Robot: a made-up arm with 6 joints.
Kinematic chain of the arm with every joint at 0, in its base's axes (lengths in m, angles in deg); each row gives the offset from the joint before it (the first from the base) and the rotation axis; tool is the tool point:
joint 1: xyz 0 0 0.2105 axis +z
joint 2: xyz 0 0 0 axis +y
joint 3: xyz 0 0 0.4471 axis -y
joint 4: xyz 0 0 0 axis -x
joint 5: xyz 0.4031 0 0 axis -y
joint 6: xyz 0 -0.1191 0 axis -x
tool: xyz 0 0 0
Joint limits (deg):
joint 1: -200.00..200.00
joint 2: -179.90..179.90
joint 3: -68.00..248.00
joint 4: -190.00..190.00
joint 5: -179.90..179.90
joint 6: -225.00..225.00
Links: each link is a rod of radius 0.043 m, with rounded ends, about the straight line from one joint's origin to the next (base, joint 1, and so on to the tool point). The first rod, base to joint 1, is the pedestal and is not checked.
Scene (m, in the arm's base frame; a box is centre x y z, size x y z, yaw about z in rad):
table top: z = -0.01
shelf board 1: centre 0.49 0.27 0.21 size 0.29 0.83 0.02 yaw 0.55
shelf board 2: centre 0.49 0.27 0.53 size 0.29 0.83 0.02 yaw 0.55
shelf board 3: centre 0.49 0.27 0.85 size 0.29 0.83 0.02 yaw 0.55
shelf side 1: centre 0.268 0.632 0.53 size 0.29 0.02 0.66 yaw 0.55
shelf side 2: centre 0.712 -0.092 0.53 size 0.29 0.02 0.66 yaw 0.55
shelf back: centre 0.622 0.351 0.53 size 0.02 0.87 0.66 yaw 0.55
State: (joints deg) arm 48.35 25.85 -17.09 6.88 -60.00 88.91
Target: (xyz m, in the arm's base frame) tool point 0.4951 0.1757 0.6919
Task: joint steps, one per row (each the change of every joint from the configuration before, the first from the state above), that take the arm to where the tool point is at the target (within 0.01 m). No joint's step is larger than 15 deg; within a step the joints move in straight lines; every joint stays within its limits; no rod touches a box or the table.
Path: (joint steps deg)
1: 6.15 -10.28 -12.01 -3.97 0.00 0.00
2: 6.16 -10.28 -12.02 -3.98 0.00 0.00
3: 6.15 -10.28 -12.01 -3.97 0.00 0.00
4: -11.18 -3.22 14.35 4.37 0.00 0.00
5: -11.17 -3.22 14.36 4.37 0.00 0.00
6: -11.18 -3.21 14.35 4.38 0.00 0.00
7: -0.57 14.52 13.39 3.79 0.00 0.00
8: -0.56 14.52 13.39 3.79 0.00 0.00

